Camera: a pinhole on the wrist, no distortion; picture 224 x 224 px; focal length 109.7 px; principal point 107.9 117.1 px. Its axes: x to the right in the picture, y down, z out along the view. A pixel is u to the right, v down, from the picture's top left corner.
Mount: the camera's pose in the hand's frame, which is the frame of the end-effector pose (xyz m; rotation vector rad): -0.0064 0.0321 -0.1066 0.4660 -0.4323 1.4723
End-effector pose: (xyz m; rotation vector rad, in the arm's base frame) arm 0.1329 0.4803 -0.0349 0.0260 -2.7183 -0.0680
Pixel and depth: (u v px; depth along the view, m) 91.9 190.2 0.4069
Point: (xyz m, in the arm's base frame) 0.3014 0.2695 -0.3530
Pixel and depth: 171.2 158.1 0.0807
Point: 0.1684 0.5089 -0.0357
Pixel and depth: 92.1 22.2 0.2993
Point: -0.1409 0.2999 -0.0428
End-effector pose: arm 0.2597 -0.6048 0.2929 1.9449 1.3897 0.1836
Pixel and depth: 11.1 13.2 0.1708
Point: 0.1459 -0.4225 0.1663
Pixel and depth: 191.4 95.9 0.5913
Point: 0.6921 -0.7969 -0.1521
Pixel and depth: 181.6 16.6 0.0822
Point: 0.3071 -0.5418 0.2987
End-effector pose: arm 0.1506 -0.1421 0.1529 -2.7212 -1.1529 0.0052
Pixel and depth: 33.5 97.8 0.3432
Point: -0.0741 0.1377 0.1654
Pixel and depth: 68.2 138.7 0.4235
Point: -0.1592 0.0388 0.0373
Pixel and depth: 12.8 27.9 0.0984
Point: 0.1360 -0.0394 0.2464
